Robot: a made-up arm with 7 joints. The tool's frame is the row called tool.
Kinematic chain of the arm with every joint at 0, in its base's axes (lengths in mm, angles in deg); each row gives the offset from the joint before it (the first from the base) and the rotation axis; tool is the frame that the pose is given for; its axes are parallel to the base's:
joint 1: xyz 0 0 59.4 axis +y
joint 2: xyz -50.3 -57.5 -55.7 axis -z
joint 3: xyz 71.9 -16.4 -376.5 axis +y
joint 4: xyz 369 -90.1 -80.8 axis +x
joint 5: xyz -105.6 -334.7 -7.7 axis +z
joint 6: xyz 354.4 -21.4 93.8 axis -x
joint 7: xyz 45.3 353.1 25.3 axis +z
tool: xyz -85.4 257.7 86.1
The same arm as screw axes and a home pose.
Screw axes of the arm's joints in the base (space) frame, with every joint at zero. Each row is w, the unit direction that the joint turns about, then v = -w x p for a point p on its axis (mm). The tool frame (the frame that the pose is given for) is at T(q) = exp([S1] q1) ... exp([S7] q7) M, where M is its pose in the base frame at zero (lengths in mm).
S1 = (0, 1, 0, -59.4, 0.0, 0.0)
S2 = (0, 0, -1, 57.5, -50.3, 0.0)
S3 = (0, 1, 0, 372.8, 0.0, 21.6)
S4 = (1, 0, 0, 0.0, -453.6, 164.0)
S5 = (0, 0, 1, -498.7, -285.0, 0.0)
S6 = (-1, 0, 0, 0.0, 367.5, -520.1)
S7 = (0, 0, 1, -167.0, -684.7, 0.0)
M =
1 0 0 599.3
0 1 0 90.7
0 0 1 -256.1
0 0 0 1

